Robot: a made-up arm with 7 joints.
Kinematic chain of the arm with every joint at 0, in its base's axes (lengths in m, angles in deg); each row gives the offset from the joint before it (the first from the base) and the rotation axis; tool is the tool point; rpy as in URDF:
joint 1: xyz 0 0 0.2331 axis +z
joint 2: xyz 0 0 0 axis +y
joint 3: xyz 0 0 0.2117 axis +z
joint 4: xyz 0.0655 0 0 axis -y
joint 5: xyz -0.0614 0 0.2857 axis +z
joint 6: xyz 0 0 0 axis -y
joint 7: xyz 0.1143 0 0 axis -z
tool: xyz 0 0 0 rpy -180 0 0
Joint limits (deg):
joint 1: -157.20..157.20
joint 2: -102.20..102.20
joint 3: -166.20..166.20
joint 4: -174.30..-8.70
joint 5: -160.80..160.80
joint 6: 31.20..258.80
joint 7: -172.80..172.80
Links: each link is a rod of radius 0.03 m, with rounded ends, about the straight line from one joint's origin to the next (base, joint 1, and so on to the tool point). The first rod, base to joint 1, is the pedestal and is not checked.
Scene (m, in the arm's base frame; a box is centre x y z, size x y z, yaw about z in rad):
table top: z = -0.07
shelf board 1: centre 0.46 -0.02 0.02 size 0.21 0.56 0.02 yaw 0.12
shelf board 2: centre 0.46 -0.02 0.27 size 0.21 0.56 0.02 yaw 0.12
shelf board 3: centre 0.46 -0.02 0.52 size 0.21 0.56 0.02 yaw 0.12
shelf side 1: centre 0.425 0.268 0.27 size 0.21 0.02 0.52 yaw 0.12
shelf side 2: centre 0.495 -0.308 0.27 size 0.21 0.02 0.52 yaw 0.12
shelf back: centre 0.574 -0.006 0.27 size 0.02 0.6 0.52 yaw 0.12
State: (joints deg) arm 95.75 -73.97 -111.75 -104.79 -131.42 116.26 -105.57
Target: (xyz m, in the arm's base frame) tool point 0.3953 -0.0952 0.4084
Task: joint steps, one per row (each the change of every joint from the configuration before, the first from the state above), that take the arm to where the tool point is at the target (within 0.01 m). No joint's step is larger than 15 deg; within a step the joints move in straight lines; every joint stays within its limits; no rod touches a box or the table.
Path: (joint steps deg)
1: -12.19 3.49 -1.31 -10.03 -3.22 10.48 0.00
2: -12.18 3.50 -1.31 -10.03 -3.22 10.47 0.00
3: -12.19 3.49 -1.31 -10.03 -3.22 10.48 0.00
4: 0.98 -5.84 11.30 1.52 1.62 0.90 0.00
5: 0.97 -5.84 11.31 1.51 1.62 0.91 0.00
6: 0.97 -5.84 11.30 1.52 1.63 0.90 0.00
7: 0.97 -5.84 11.31 1.51 1.62 0.90 0.00
8: 10.95 7.06 -3.36 10.30 2.73 -10.82 0.00
9: 10.95 7.05 -3.36 10.31 2.73 -10.82 0.00

